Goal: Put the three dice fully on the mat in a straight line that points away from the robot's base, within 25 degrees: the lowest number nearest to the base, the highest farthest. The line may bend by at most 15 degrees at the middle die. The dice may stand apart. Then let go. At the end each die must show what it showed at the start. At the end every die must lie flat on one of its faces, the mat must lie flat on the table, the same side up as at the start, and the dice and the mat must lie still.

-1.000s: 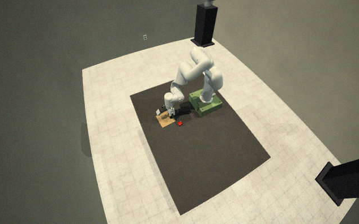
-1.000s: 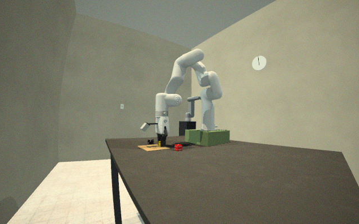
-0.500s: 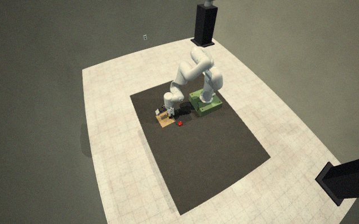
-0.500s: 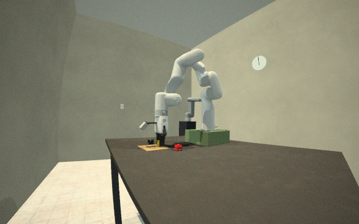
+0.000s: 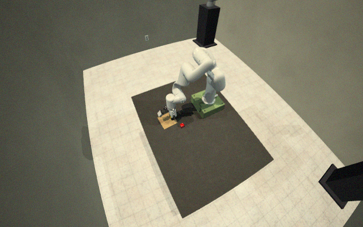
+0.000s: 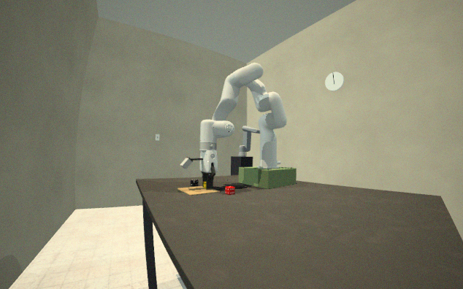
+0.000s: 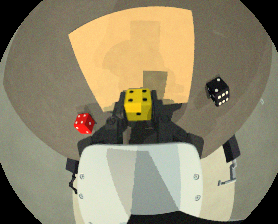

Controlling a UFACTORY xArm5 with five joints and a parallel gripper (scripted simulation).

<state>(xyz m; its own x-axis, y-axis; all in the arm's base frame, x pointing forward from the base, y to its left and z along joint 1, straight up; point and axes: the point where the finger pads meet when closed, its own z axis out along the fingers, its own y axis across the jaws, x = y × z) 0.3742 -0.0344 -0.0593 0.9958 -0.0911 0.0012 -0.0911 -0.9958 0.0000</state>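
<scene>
My gripper is now 10 mm above the yellow die. Round my hand: black die: 120 mm to the right, 20 mm below, 10 mm ahead; then tan mat: 50 mm ahead, 30 mm below; then red die: 120 mm to the left, 40 mm behind, 20 mm below.
</scene>
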